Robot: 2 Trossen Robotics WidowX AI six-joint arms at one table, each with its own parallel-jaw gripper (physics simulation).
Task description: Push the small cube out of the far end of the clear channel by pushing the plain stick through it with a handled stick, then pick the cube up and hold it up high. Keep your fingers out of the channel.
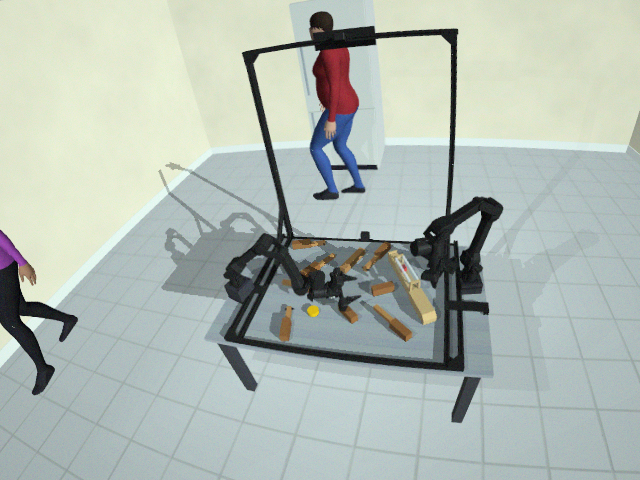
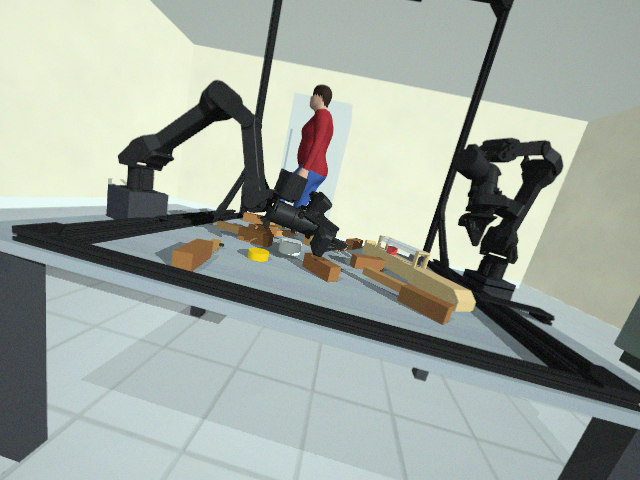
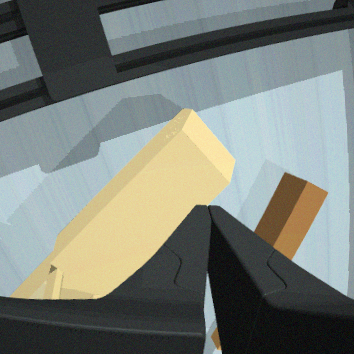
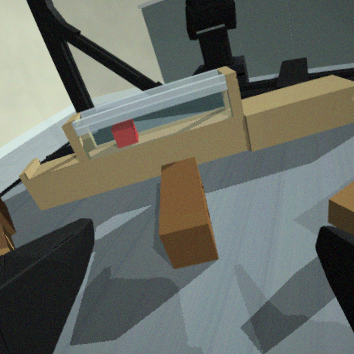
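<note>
The clear channel (image 1: 412, 276) (image 4: 155, 100) stands on a long pale wooden base (image 1: 423, 308) (image 2: 436, 281) (image 3: 150, 215) (image 4: 190, 145). The small red cube (image 1: 404, 268) (image 2: 391, 250) (image 4: 125, 133) is inside it, toward the end away from the base's long solid part. A handled stick (image 1: 399, 328) (image 2: 423, 303) (image 3: 286, 215) lies beside that solid part. I cannot tell which piece is the plain stick. My left gripper (image 1: 433, 283) (image 2: 474, 242) (image 3: 205, 216) is shut and empty above the base. My right gripper (image 1: 356, 287) (image 4: 207, 234) is wide open and empty, facing a short brown block (image 1: 383, 288) (image 2: 367, 261) (image 4: 185, 210).
Another brown block (image 1: 351, 314) (image 2: 321, 267) lies near the right gripper. A yellow disc (image 1: 312, 311) (image 2: 258, 254) and a pale cylinder (image 2: 290, 246) stand nearby. Several more brown handled pieces lie at the back and left. A black frame (image 1: 341, 355) edges the table.
</note>
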